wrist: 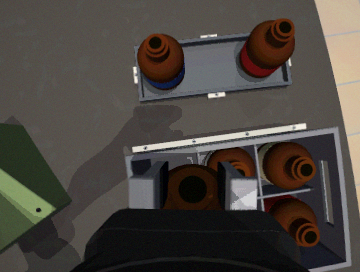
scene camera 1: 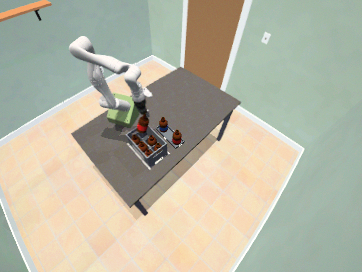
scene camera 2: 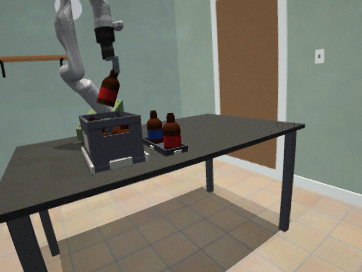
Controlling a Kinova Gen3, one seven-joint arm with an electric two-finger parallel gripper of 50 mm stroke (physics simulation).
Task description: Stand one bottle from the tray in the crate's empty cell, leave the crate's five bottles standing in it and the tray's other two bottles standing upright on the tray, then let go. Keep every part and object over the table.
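Places are measured from the arm's base along level axes (x ahead, y left, z up), in metres.
Pixels of known places: gripper, fingertip midpoint: [wrist: 192, 177] [scene camera 1: 146, 115] [scene camera 2: 117, 73]; arm's base, link origin: [scene camera 1: 125, 106] [scene camera 2: 105, 111].
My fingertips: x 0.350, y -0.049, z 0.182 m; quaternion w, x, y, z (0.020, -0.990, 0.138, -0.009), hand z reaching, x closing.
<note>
For each thing: its top centre in the pictures, then the offset to it from my fingertips. "pt": a spot on its surface instead. Level surfaces: height alone.
- brown bottle with a red label, top centre: [wrist: 193, 240] [scene camera 2: 108, 68] [scene camera 1: 142, 115] dx -0.009, dy -0.033, dz +0.021 m
- grey crate, top centre: [wrist: 243, 215] [scene camera 2: 106, 115] [scene camera 1: 145, 138] dx +0.045, dy -0.084, dz -0.164 m
- blue-label bottle, top centre: [wrist: 155, 42] [scene camera 2: 153, 110] [scene camera 1: 163, 118] dx -0.004, dy +0.161, dz -0.179 m
- red-label bottle, top centre: [wrist: 285, 27] [scene camera 2: 170, 113] [scene camera 1: 177, 130] dx +0.170, dy +0.136, dz -0.179 m
- tray, surface spot: [wrist: 210, 67] pt dx +0.079, dy +0.144, dz -0.334 m
- table, surface height: dz -0.339 m
- pale strip, surface spot: [wrist: 220, 136] pt dx +0.059, dy +0.017, dz -0.309 m
My gripper [scene camera 1: 145, 115] [scene camera 2: 115, 71] [wrist: 192, 177] is shut on the neck of a brown bottle with a red label [scene camera 1: 143, 124] [scene camera 2: 108, 91] [wrist: 192, 190]. The bottle hangs tilted, its base above the rim of the grey crate [scene camera 1: 159, 156] [scene camera 2: 112, 150] [wrist: 343, 200], near the crate's robot-side end. Several brown bottles [scene camera 1: 151, 141] [wrist: 287, 165] stand in the crate; the gripper hides some in the wrist view. A blue-label bottle [scene camera 1: 163, 125] [scene camera 2: 154, 131] [wrist: 161, 62] and a red-label bottle [scene camera 1: 177, 138] [scene camera 2: 172, 135] [wrist: 267, 50] stand upright at opposite ends of the tray [wrist: 210, 67].
The green robot base [scene camera 1: 121, 116] [wrist: 30, 170] is on the table [scene camera 1: 100, 145] behind the crate. A pale strip [wrist: 220, 136] runs along the crate's tray-facing side. The tray lies close beside the crate, with a narrow gap between them. The table's edge lies beyond the crate's far end.
</note>
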